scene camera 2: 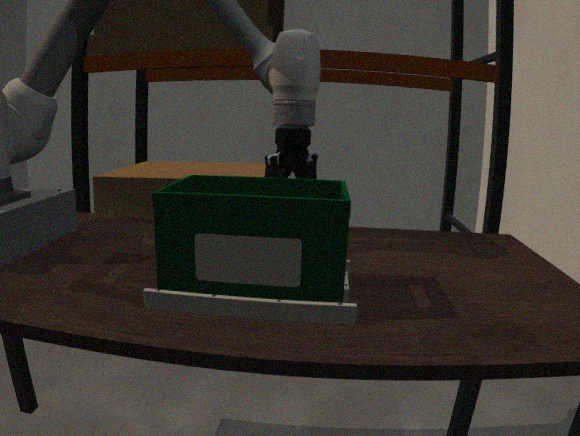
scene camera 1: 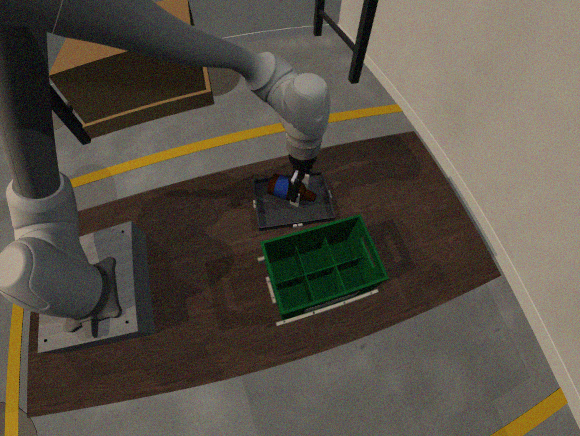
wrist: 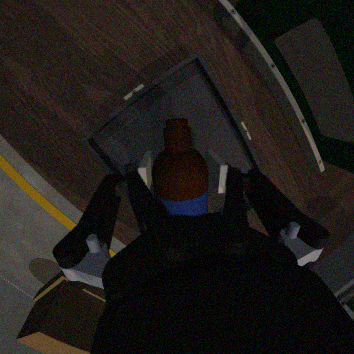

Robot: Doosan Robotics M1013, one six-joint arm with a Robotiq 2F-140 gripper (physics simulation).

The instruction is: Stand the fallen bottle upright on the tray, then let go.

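Frame: origin at the arm's base, x back, y left, z down, level; centimetres.
Seen in the pictures: gripper, between the fingertips: (scene camera 1: 299, 195) (wrist: 178, 160); arm's base, origin of its link: (scene camera 1: 92, 294).
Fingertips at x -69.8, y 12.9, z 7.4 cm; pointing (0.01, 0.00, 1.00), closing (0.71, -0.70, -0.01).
Offsets run from my fingertips to a thing's top centre. Level surfaces: height alone.
The brown bottle with a blue label {dx +1.5, dy +1.5, dz -5.2 cm} (scene camera 1: 281, 187) (wrist: 180, 170) lies on its side on the dark grey tray (scene camera 1: 280, 218) (wrist: 185, 102). In scene camera 1 its neck points right, towards the tray's right side. My gripper (scene camera 1: 299, 190) (wrist: 178, 160) points down over the tray and is shut on the bottle, one finger pad on each side of its body. In the wrist view the neck points up and away from the gripper, and the bottle's base is hidden by the gripper's body. In scene camera 2 the green crate hides the bottle, the tray and the fingertips.
A green crate with compartments {dx +5.2, dy -27.6, dz -14.8 cm} (scene camera 1: 272, 243) (scene camera 2: 250, 217) stands close beside the tray, with a pale strip (scene camera 1: 327, 308) (scene camera 2: 250, 306) (wrist: 303, 120) along its side. The wooden table {dz +2.7 cm} (scene camera 1: 200, 350) (scene camera 2: 425, 340) carries them. A large box (scene camera 1: 150, 110) (scene camera 2: 180, 170) and dark rack posts stand behind.
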